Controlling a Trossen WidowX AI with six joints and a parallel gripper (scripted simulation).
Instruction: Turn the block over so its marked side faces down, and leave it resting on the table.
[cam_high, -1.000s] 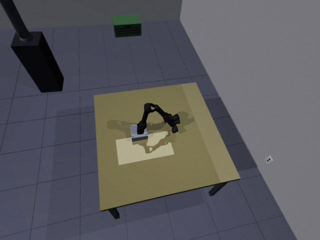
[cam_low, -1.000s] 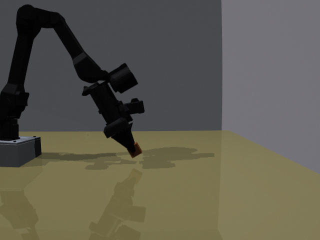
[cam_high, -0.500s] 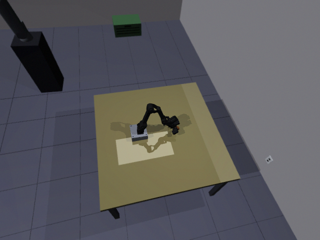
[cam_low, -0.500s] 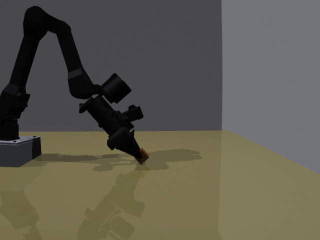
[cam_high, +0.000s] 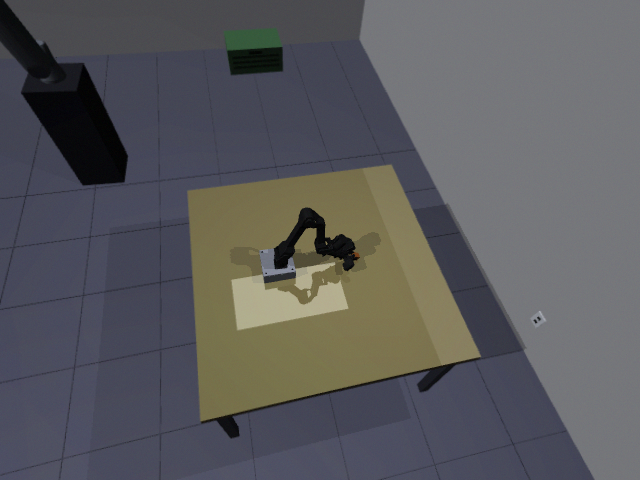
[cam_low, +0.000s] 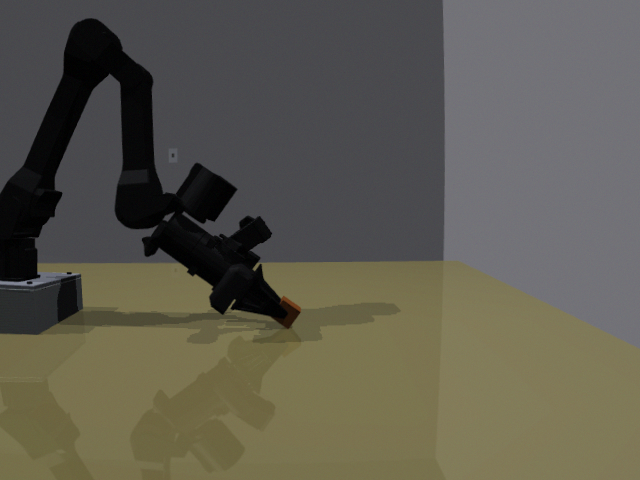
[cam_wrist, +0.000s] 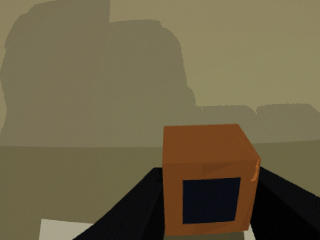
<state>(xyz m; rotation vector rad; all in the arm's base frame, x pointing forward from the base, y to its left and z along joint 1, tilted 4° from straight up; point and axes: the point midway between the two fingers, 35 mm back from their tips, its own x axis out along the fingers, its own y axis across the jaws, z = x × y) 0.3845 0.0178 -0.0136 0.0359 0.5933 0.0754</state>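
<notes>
The block is 10 mm behind my gripper tip and 10 mm above it.
</notes>
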